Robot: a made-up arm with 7 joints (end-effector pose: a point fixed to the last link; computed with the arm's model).
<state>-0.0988 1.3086 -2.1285 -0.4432 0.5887 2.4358 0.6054</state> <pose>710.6 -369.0 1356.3 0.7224 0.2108 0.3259 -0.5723</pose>
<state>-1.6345 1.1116 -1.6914 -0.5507 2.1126 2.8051 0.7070</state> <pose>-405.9 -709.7 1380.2 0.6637 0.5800 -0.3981 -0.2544</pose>
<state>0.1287 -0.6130 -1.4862 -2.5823 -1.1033 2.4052 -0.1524</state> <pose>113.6 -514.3 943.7 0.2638 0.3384 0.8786 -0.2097</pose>
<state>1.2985 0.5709 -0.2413 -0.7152 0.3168 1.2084 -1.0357</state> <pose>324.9 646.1 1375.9 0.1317 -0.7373 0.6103 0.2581</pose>
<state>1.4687 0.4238 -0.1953 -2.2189 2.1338 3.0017 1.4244</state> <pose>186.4 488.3 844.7 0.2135 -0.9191 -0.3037 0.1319</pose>
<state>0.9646 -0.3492 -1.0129 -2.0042 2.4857 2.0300 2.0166</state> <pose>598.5 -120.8 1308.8 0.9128 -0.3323 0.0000 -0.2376</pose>
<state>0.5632 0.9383 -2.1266 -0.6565 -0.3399 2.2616 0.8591</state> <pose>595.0 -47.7 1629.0 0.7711 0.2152 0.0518 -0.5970</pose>
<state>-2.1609 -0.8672 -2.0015 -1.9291 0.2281 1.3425 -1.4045</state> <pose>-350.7 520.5 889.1 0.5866 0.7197 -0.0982 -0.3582</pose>
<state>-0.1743 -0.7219 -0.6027 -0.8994 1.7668 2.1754 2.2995</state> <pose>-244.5 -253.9 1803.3 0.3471 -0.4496 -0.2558 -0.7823</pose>
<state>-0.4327 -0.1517 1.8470 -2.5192 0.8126 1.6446 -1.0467</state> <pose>20.8 353.5 870.8 0.2673 0.5670 -0.7404 -0.2426</pose>
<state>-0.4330 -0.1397 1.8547 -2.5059 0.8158 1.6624 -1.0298</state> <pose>17.2 360.9 876.4 0.2584 0.5672 -0.7418 -0.2475</pose>
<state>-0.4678 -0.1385 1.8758 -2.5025 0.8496 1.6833 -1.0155</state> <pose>20.4 363.5 876.7 0.2483 0.5477 -0.7561 -0.2583</pose>
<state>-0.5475 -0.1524 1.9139 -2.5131 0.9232 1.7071 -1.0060</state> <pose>32.6 359.3 869.2 0.2366 0.5010 -0.7857 -0.2750</pose>
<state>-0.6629 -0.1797 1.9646 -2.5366 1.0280 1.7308 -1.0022</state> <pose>51.8 347.5 854.3 0.2227 0.4298 -0.8242 -0.2937</pose>
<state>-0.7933 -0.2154 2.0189 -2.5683 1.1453 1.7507 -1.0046</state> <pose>73.5 329.0 834.9 0.2068 0.3448 -0.8616 -0.3099</pose>
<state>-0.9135 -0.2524 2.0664 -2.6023 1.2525 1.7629 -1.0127</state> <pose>92.3 306.7 815.2 0.1913 0.2625 -0.8898 -0.3206</pose>
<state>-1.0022 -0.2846 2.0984 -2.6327 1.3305 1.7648 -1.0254</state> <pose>105.0 285.3 798.8 0.1801 0.1999 -0.9064 -0.3256</pose>
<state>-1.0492 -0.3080 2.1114 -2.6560 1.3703 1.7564 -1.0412</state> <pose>111.2 268.5 787.9 0.1762 0.1662 -0.9135 -0.3268</pose>
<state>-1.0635 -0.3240 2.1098 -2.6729 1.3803 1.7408 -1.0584</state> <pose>113.1 256.4 781.5 0.1787 0.1559 -0.9151 -0.3260</pose>
